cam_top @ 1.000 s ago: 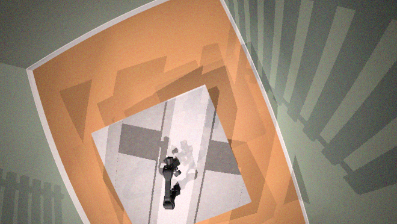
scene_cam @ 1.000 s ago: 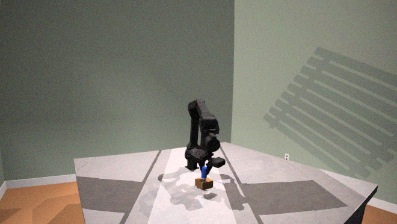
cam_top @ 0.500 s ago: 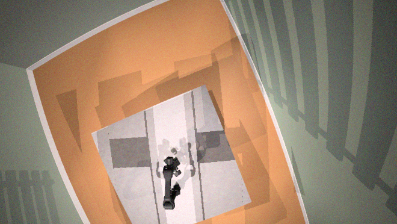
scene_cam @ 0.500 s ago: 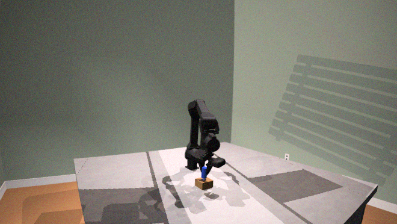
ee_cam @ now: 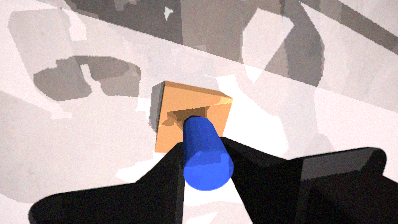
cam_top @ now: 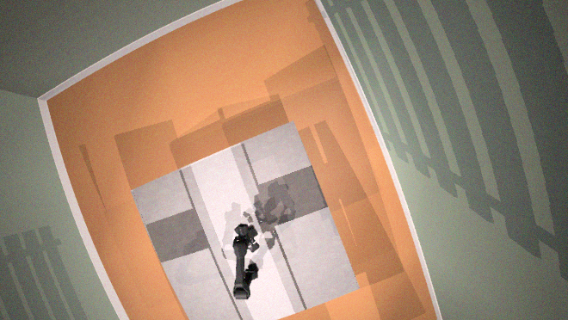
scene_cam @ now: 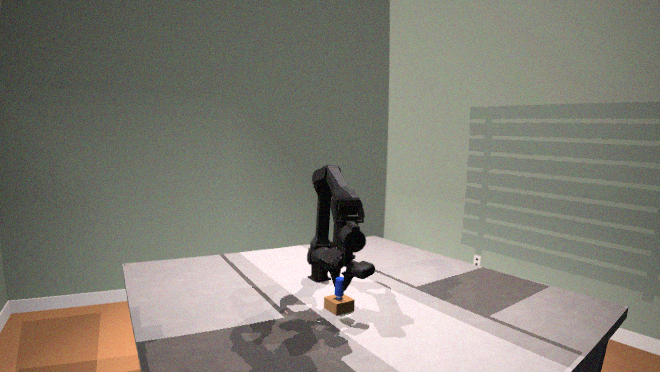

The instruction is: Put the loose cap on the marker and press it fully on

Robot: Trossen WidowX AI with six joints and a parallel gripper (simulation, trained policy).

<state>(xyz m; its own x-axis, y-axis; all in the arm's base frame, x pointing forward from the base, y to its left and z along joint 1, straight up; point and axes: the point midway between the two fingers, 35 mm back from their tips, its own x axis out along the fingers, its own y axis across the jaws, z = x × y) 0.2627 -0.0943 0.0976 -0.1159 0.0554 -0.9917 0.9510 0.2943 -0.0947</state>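
Now: the blue cap 1 cm above my gripper tip. Round my gripper tip: holder block: 5 cm below.
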